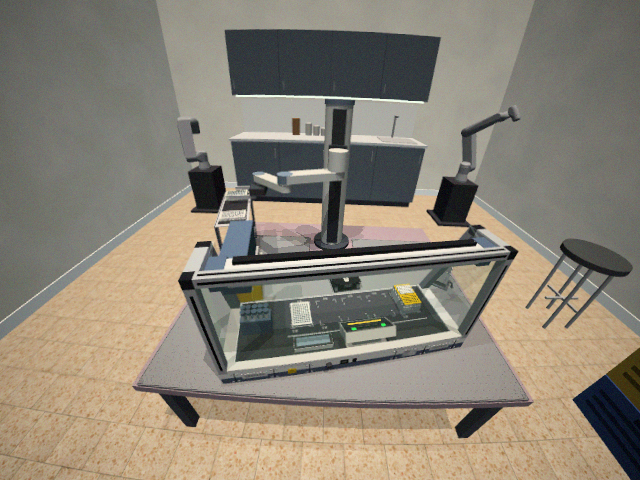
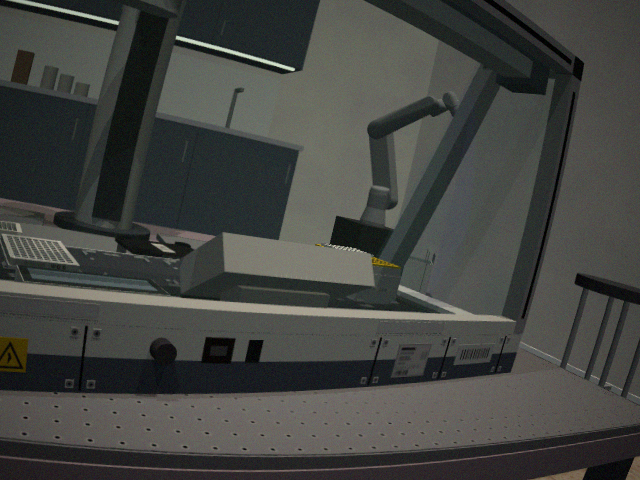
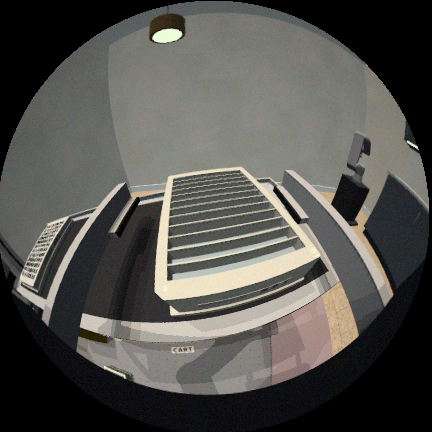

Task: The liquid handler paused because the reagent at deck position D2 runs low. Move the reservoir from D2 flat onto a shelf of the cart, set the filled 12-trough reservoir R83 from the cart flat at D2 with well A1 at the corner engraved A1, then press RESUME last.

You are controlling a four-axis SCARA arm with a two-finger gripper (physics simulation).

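Seen in the pictures: gripper, between the fingertips: (image 1: pixel 232 192) (image 3: pixel 204 182); arm's base, origin of its link: (image 1: pixel 331 241).
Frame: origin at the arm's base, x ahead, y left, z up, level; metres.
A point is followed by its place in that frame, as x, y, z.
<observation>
A cream reservoir (image 3: pixel 220 225) {0.117, -0.568, 0.387} (image 1: pixel 237 192) {0.099, -0.588, 0.388} with a row of parallel troughs, some with pale liquid, lies on the dark top of the cart (image 3: pixel 150 327) {0.157, -0.503, 0.363} (image 1: pixel 235 205) {0.234, -0.558, 0.363}. My gripper (image 3: pixel 204 182) {0.131, -0.605, 0.400} (image 1: pixel 257 190) is open, with one finger on each side of this reservoir. Gaps show between its long sides and the finger pads. I cannot read a label or the A1 corner on it. On the deck, a low tray with pale blue liquid (image 1: pixel 313 341) (image 2: pixel 93 281) lies near the front, left of a pale panel box (image 1: pixel 368 334) (image 2: pixel 294 268) with green lights. RESUME is not readable.
A white gridded plate (image 3: pixel 45 250) {0.342, -0.523, 0.375} (image 1: pixel 233 214) {0.371, -0.518, 0.376} lies on the cart beyond one finger. The glazed enclosure frame (image 1: pixel 356 267) {0.930, 0.029, 0.518} surrounds the deck, with a blue rack (image 1: pixel 255 320), a white plate (image 1: pixel 300 313) and a yellow-topped box (image 1: pixel 407 298). A blue block (image 1: pixel 238 240) {0.810, -0.325, 0.509} stands between cart and enclosure.
</observation>
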